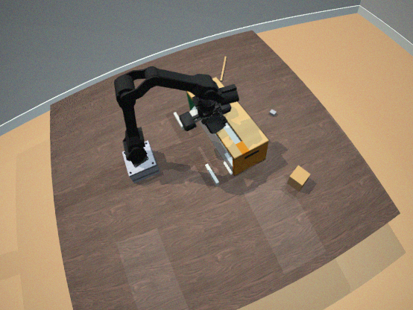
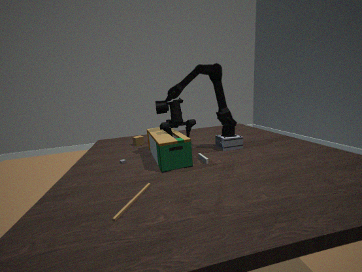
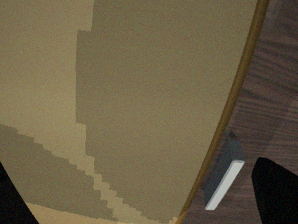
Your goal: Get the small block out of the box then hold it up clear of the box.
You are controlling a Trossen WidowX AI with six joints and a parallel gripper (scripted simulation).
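Right now my gripper tip is 50 mm short of the small tan block and 20 mm to the right of it. Round my gripper tip: thin wooden stick 300 mm ahead, 290 mm to the left, 80 mm below; long tan box 30 mm ahead, 40 mm to the right, 20 mm below.
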